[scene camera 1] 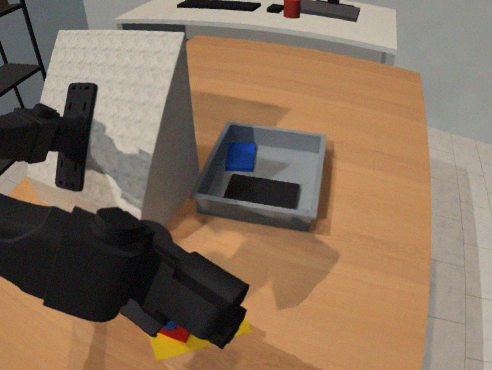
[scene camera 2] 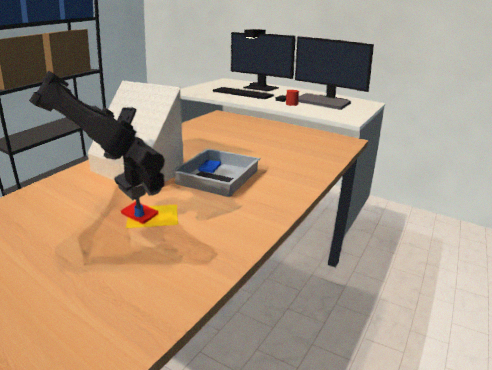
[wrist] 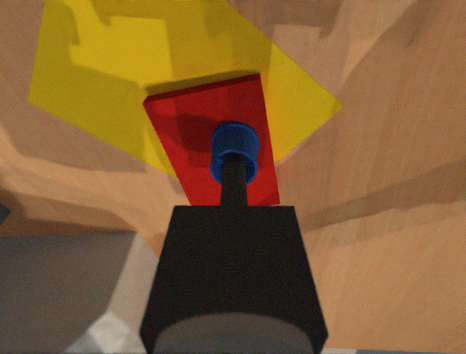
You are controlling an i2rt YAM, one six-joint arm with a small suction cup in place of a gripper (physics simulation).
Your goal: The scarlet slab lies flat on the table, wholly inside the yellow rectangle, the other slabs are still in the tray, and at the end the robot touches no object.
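Frame: origin at the arm's base, x back, y left, z down, level; millimetres.
Where they show: hand, tool point: (scene camera 1: 169,322) (scene camera 2: 139,216) (wrist: 234,136); arm's base, link origin: (scene camera 1: 76,136).
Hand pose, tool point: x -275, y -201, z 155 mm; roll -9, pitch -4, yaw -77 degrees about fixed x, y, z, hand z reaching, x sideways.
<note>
Each offset is from my tool point to the centre of the thing.
The scarlet slab {dy +10, dx +10, dz -6 mm} (scene camera 1: 175,334) (scene camera 2: 130,213) (wrist: 175,120) hangs on my gripper, a blue suction cup (scene camera 1: 170,325) (scene camera 2: 139,212) (wrist: 234,145). It looks roughly level, a little above the yellow rectangle (scene camera 1: 167,351) (scene camera 2: 168,215) (wrist: 307,105). In the wrist view part of the slab shows over the rectangle and its near end reaches past the rectangle's edge. In scene camera 1 my arm hides most of both. The blue slab {dy +403, dx +24, dz -5 mm} (scene camera 1: 241,157) (scene camera 2: 209,166) and the black slab {dy +298, dx -53, dz -6 mm} (scene camera 1: 262,191) (scene camera 2: 215,177) lie in the grey tray {dy +352, dx -45, dz -23 mm} (scene camera 1: 255,216) (scene camera 2: 205,186).
A large pale block (scene camera 1: 115,65) (scene camera 2: 145,112) with a slanted face stands beside the tray, close to my arm. Behind the table is a white desk (scene camera 2: 320,111) with monitors, a keyboard and a red cup (scene camera 1: 292,8) (scene camera 2: 292,97). A shelf unit (scene camera 2: 100,50) stands at the left.
</note>
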